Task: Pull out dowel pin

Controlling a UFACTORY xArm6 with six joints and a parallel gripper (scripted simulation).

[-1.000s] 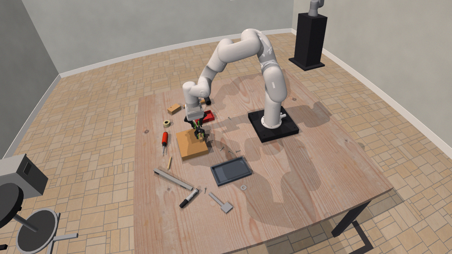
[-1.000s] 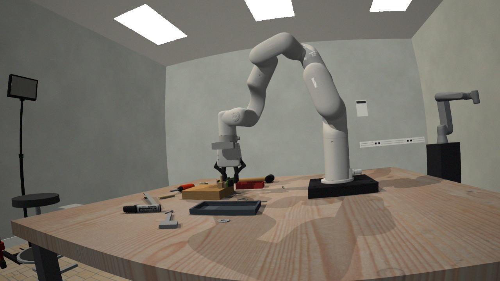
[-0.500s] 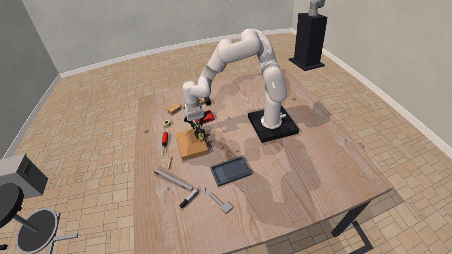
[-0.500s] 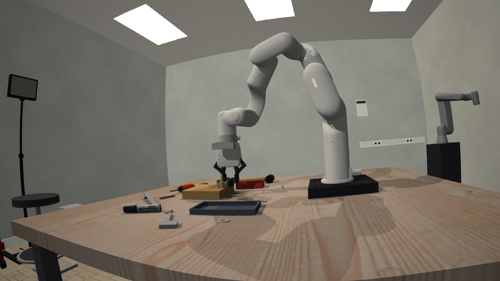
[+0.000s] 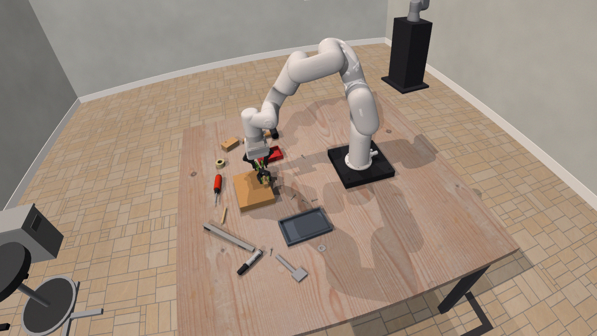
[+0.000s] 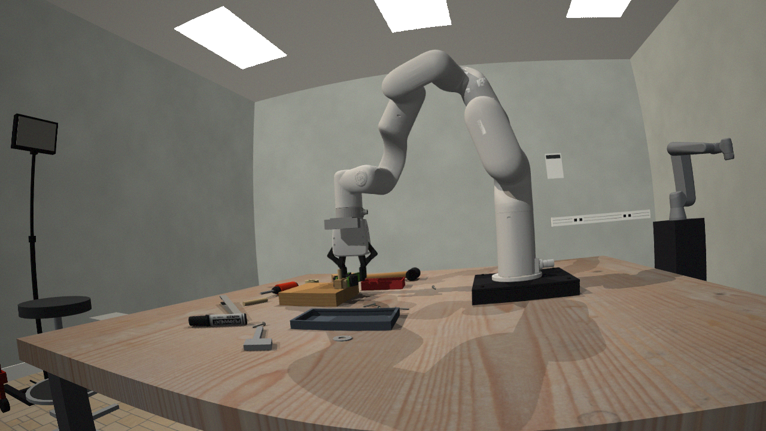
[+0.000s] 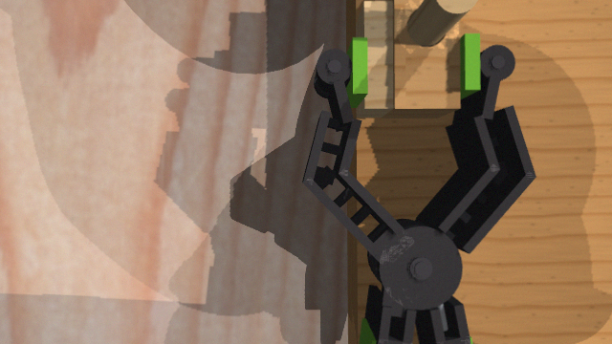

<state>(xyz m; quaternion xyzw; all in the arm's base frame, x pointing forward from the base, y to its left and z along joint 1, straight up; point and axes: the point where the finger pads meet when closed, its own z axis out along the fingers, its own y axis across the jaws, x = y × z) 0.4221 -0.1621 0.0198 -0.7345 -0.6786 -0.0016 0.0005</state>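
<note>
The dowel pin is 10 mm ahead of my hand and 110 mm to the left of it. The rest, counted from my hand: small wooden block 10 mm ahead, 110 mm to the left, 10 mm below; red tray 70 mm behind, 90 mm to the right, 50 mm below; orange bench board 70 mm ahead, 100 mm to the left, 30 mm below.
</note>
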